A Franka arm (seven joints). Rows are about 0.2 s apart.
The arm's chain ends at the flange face. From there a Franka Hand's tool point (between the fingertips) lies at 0.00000 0.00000 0.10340 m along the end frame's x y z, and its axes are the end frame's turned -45 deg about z.
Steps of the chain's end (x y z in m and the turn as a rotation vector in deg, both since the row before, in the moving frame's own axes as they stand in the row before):
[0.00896, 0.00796, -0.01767, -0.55, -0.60, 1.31]
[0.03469, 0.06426, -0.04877, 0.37, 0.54, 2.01]
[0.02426, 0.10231, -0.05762, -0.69, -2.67, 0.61]
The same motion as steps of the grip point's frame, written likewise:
[-0.00076, 0.01188, -0.01768, 0.04, -0.81, 1.31]
[-0.01975, 0.07021, -0.04878, -0.12, 0.64, 2.01]
[-0.05946, 0.08695, -0.05774, 1.40, -2.38, 0.61]

